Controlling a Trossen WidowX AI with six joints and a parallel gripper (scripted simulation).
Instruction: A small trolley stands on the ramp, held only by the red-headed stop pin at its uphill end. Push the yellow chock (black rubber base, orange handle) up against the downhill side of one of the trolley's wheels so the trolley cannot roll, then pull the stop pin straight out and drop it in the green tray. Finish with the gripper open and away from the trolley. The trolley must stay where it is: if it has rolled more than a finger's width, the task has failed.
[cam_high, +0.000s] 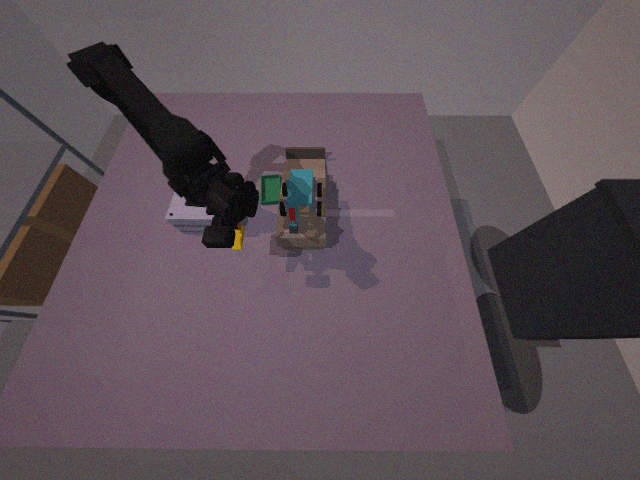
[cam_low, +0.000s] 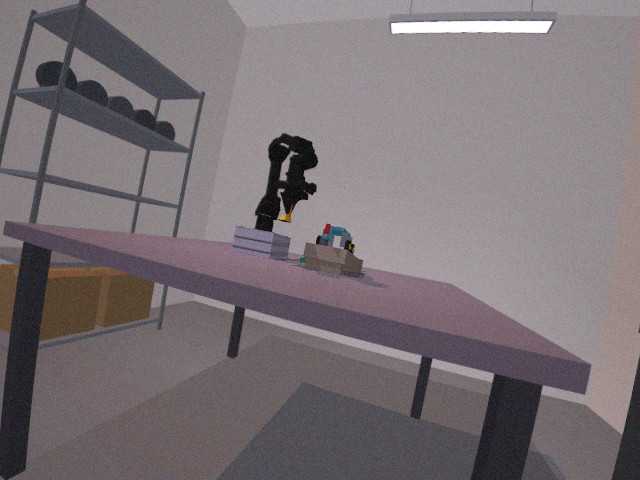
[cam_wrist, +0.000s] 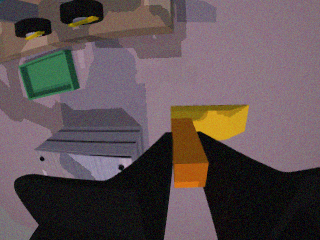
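Now: gripper tip 14 cm short of the red-headed stop pin, 5 cm to the right of it and 5 cm above it. From my gripper tip the other things lie so: tan ramp 16 cm to the left, 15 cm ahead, 13 cm below; then yellow chock 2 cm to the right, 1 cm below; then blue trolley 15 cm to the left, 15 cm ahead, 6 cm below.
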